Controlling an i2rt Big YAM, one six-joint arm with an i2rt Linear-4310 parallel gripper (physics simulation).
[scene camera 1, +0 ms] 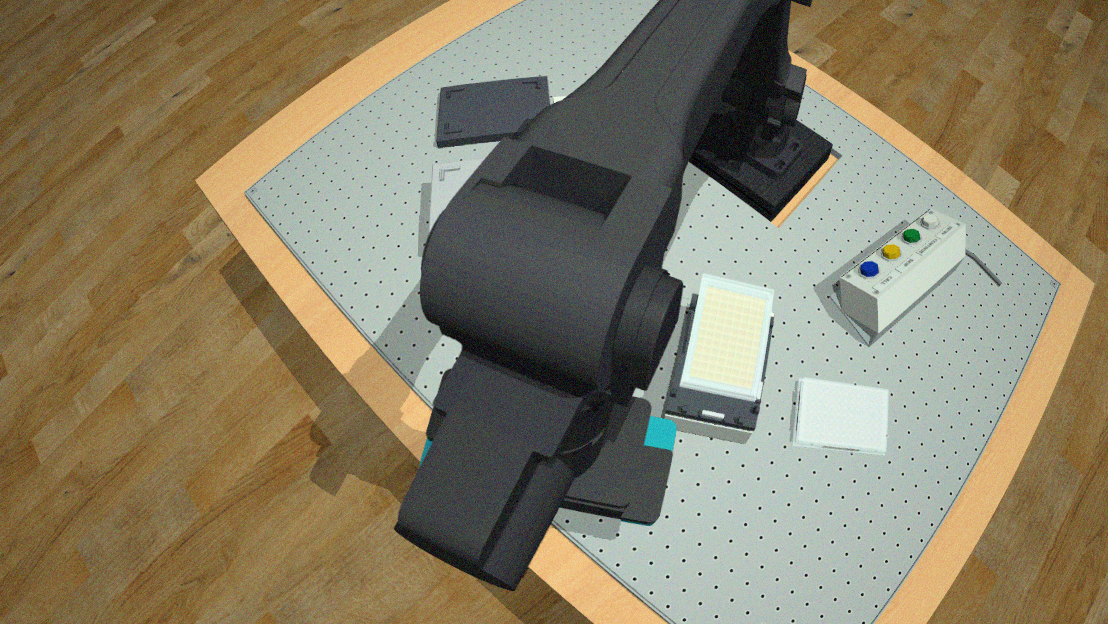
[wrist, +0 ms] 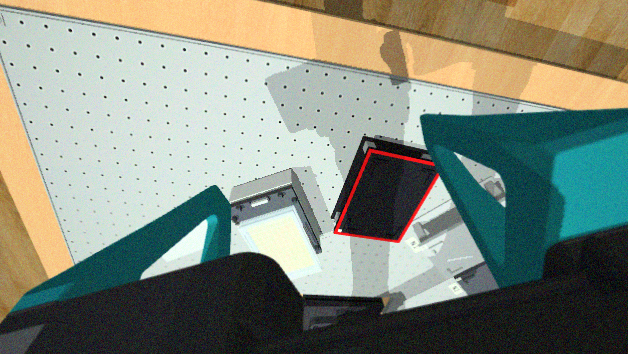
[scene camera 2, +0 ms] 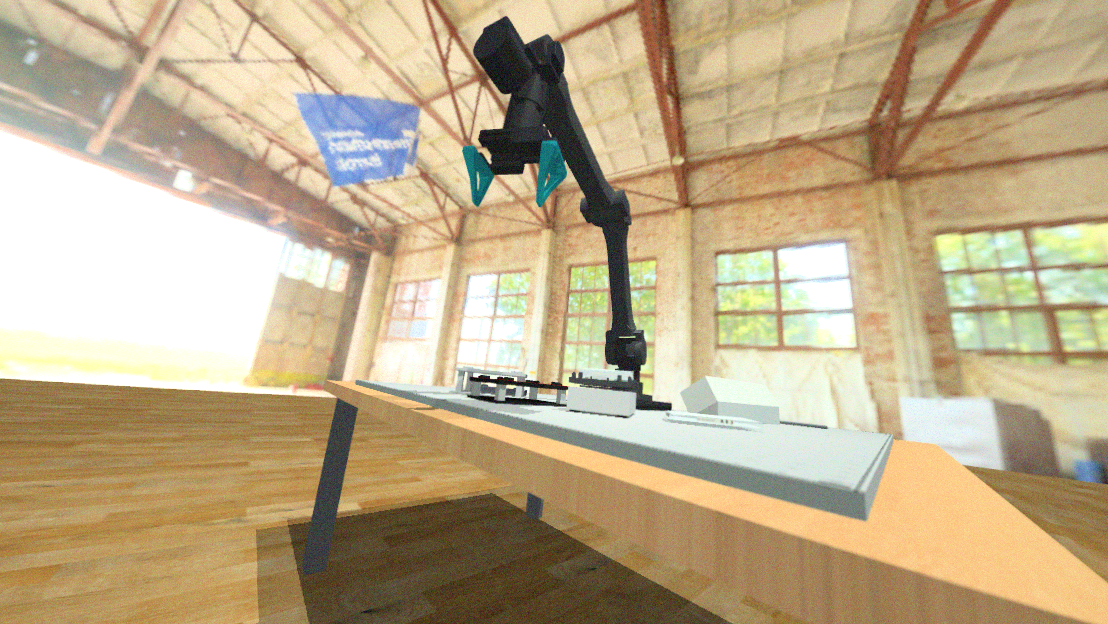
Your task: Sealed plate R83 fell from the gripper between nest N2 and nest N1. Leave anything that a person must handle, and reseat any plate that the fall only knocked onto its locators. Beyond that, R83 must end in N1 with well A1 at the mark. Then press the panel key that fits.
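Places are measured from the arm's base along level axes (x ahead, y left, z up), in metres.
Where they show: gripper, fingertip midpoint: [wrist: 316, 164] [scene camera 2: 505, 204]; arm's base at its link origin: [scene camera 1: 756, 145].
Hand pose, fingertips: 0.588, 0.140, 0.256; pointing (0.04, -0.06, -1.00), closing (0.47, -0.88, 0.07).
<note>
Things, the pixels of their centre, and the offset from my fingertips, as dx, dy, dz. "pt": a spot on its surface instead.
- plate with a pale yellow top, body centre: [scene camera 1: 730, 335] [wrist: 282, 249] [scene camera 2: 608, 372] -0.280, -0.001, -0.205
- dark nest with a light grey base, surface spot: [scene camera 1: 709, 430] [wrist: 258, 186] pt -0.198, +0.039, -0.254
- dark nest with a red outline, body centre: [wrist: 383, 194] [scene camera 2: 519, 390] -0.203, -0.157, -0.255
- panel at the middle of its body: [scene camera 1: 907, 266] [scene camera 2: 730, 400] -0.543, +0.139, -0.236
- lid at the middle of its body: [scene camera 1: 843, 416] [scene camera 2: 708, 420] [wrist: 183, 233] -0.318, +0.166, -0.270
- dark nest at the middle of its body: [scene camera 1: 493, 108] [wrist: 498, 272] [scene camera 2: 499, 389] -0.407, -0.477, -0.266
- light grey nest at the middle of its body: [scene camera 1: 497, 205] [wrist: 468, 231] [scene camera 2: 493, 382] -0.267, -0.331, -0.245
- cable at a spot on its surface: [scene camera 1: 984, 267] pt -0.674, +0.255, -0.272
A plate with a pale yellow top [scene camera 1: 728, 337] [wrist: 280, 242] lies on a dark nest with a light grey base [scene camera 1: 709, 430] [wrist: 262, 186]; one end of the nest shows past it. I cannot tell whether it sits level, nor read its name or A1 corner. A dark nest with a red outline [wrist: 390, 195] stands beside it in the wrist view; its label is not readable. My gripper [scene camera 2: 508, 203] [wrist: 316, 164] is open and empty, high above the table. The panel [scene camera 1: 914, 280] has blue, yellow, green and white keys; its labels are too small to read.
A flat white plate or lid [scene camera 1: 842, 416] lies on the perforated board near the yellow-topped plate. A dark nest [scene camera 1: 492, 112] and a light grey nest [scene camera 1: 449, 182] stand at the upper left, partly behind the arm. A cable [scene camera 1: 984, 267] runs from the panel.
</note>
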